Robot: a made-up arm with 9 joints. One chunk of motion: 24 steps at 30 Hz.
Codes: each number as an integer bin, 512 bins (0 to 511) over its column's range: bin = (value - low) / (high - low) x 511, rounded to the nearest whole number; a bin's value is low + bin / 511 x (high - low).
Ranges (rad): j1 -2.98..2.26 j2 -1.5..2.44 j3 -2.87..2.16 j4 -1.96..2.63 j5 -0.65..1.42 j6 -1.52..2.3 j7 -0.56..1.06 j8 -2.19..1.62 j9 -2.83..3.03
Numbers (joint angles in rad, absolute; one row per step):
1: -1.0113 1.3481 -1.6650 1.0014 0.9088 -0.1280 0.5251 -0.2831 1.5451
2: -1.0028 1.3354 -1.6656 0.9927 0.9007 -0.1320 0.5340 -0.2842 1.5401
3: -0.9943 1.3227 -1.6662 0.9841 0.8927 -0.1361 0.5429 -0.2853 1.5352
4: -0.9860 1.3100 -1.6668 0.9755 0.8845 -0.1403 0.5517 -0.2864 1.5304
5: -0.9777 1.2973 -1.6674 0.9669 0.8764 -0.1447 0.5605 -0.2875 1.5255
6: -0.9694 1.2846 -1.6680 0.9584 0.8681 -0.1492 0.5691 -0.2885 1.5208
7: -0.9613 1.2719 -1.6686 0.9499 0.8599 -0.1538 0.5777 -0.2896 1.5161
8: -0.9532 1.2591 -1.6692 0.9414 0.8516 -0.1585 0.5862 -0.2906 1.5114
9: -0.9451 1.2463 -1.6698 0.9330 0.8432 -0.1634 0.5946 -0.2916 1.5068
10: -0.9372 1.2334 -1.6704 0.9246 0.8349 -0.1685 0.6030 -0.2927 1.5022
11: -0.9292 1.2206 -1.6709 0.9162 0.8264 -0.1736 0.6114 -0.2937 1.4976
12: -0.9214 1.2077 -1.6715 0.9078 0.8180 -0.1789 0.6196 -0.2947 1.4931
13: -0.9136 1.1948 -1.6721 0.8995 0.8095 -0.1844 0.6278 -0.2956 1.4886
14: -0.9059 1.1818 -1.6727 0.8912 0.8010 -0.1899 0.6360 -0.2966 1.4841
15: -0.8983 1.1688 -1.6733 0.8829 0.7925 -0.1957 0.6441 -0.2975 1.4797
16: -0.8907 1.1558 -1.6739 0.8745 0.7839 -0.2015 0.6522 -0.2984 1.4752
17: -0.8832 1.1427 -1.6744 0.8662 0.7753 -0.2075 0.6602 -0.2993 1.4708
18: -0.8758 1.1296 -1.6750 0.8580 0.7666 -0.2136 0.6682 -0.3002 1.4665
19: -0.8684 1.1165 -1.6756 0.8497 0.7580 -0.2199 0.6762 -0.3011 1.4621
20: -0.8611 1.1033 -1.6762 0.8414 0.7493 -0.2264 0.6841 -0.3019 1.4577
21: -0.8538 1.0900 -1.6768 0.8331 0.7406 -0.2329 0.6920 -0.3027 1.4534
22: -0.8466 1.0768 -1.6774 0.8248 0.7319 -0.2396 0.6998 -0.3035 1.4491
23: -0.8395 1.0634 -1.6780 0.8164 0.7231 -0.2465 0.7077 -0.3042 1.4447
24: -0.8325 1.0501 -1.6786 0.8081 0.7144 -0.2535 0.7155 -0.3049 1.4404
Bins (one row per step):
1: 192 369 122 330 385 186 342 256 382
2: 193 368 122 329 383 186 345 256 381
3: 194 366 122 328 381 185 348 255 381
4: 194 364 122 327 379 185 351 255 380
5: 195 363 122 326 377 184 353 255 380
6: 196 361 122 325 375 183 356 255 379
7: 197 360 122 324 373 183 359 255 379
8: 198 358 122 323 371 182 362 255 379
9: 198 356 122 322 369 181 364 255 378
10: 199 355 122 321 367 181 367 254 378
11: 200 353 122 320 364 180 369 254 377
12: 201 351 122 319 362 179 372 254 377
13: 202 350 122 318 360 179 375 254 377
14: 202 348 122 317 358 178 377 254 376
15: 203 346 122 316 356 177 380 254 376
16: 204 344 122 316 354 176 382 254 375
17: 204 343 121 315 352 176 385 254 375
18: 205 341 121 314 350 175 387 253 375
19: 206 339 121 313 348 174 390 253 374
20: 207 338 121 312 345 173 392 253 374
21: 207 336 121 311 343 172 395 253 374
22: 208 334 121 310 341 171 397 253 373
23: 209 332 121 309 339 170 400 253 373
24: 209 331 121 308 337 169 402 253 372

